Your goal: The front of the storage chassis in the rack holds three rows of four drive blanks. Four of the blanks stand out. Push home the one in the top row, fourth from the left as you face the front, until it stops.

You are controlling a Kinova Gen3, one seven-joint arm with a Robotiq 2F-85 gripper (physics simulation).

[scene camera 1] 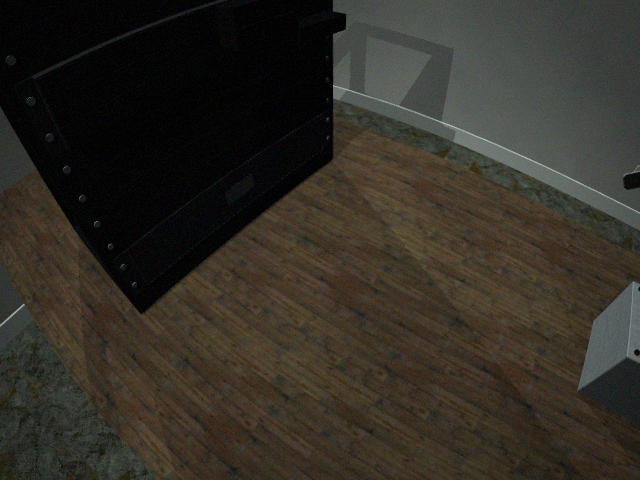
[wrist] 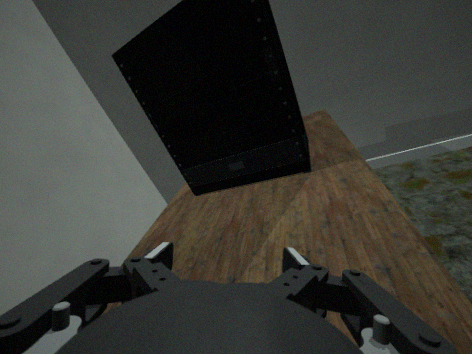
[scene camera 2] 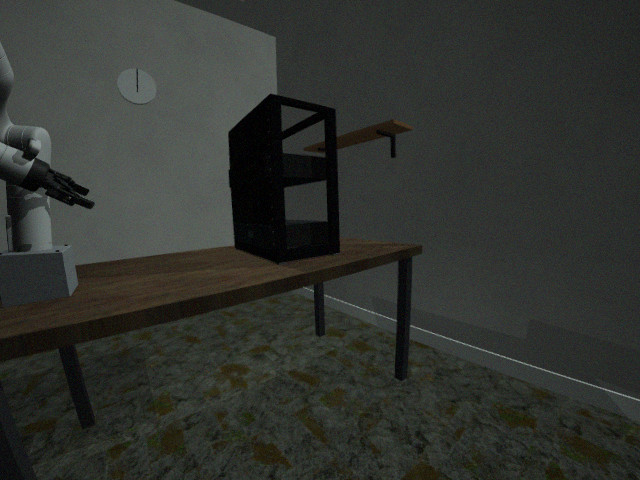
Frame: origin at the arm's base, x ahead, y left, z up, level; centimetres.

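Where they show: gripper, fingertip midpoint: (scene camera 1: 636,189) (wrist: 227,257) (scene camera 2: 90,199); arm's base at its link origin: (scene camera 2: 32,249).
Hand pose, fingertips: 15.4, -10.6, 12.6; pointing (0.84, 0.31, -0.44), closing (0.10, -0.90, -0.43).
Things, the pixels of their top centre, and the offset from my fingertips, as dx, dy, dz. "spot": a spot on its surface instead. Level surfaces: height alone.
- dark block at a spot on its surface: (scene camera 1: 330,22) spot: +48.4, -3.9, +8.6
- lower unit with a small pale label, surface spot: (scene camera 1: 240,189) (wrist: 236,166) spot: +56.2, +13.0, -16.0
- wooden table at its surface level: dz -25.5
The black rack (scene camera 1: 57,153) (scene camera 2: 332,206) (wrist: 281,90) stands on the table. Its front is almost black in all three views. The drive blanks cannot be told apart, and I cannot tell which stand out. A dark block (scene camera 1: 330,22) juts from the front near the rack's right edge in scene camera 1; I cannot tell what it is. A dark box (scene camera 2: 305,168) sits at mid height inside the rack in scene camera 2. My gripper (scene camera 2: 87,197) (wrist: 227,257) is open and empty, well away from the rack front, pointing toward it.
A lower unit with a small pale label (scene camera 1: 240,189) (wrist: 235,165) fills the rack's bottom. The arm's grey base block (scene camera 1: 610,338) (scene camera 2: 38,276) stands on the wooden table (scene camera 1: 330,330) (scene camera 2: 170,279) (wrist: 240,215). A wooden shelf (scene camera 2: 369,135) is on the wall behind the rack.
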